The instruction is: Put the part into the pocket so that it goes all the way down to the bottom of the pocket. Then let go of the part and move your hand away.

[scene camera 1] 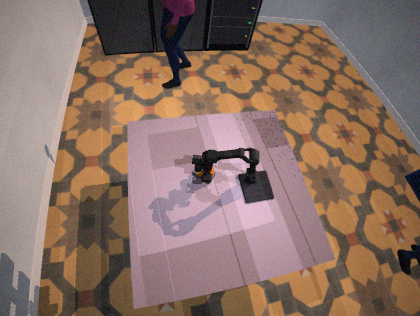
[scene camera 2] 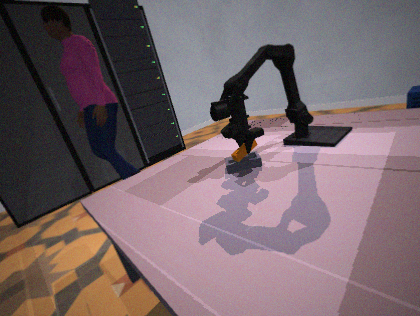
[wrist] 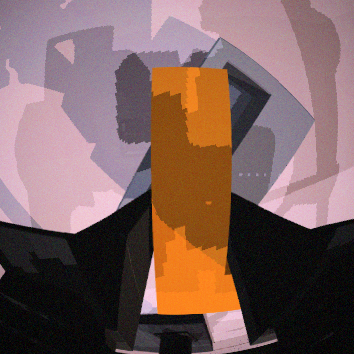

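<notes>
The orange part is a long block held between the fingers of my gripper, which is shut on it. In scene camera 2 it is tilted, its left end lower, close above the grey pocket block. Whether they touch is hard to tell. In the wrist view the dark pocket runs diagonally from upper right to lower left, and the part crosses over it at an angle, turned out of line with it. The part hides much of the pocket. In scene camera 1 the arm largely hides the block.
The arm's black base plate stands on the pink table, to the right of the pocket block. A person in a pink top is beyond the table, near dark cabinets.
</notes>
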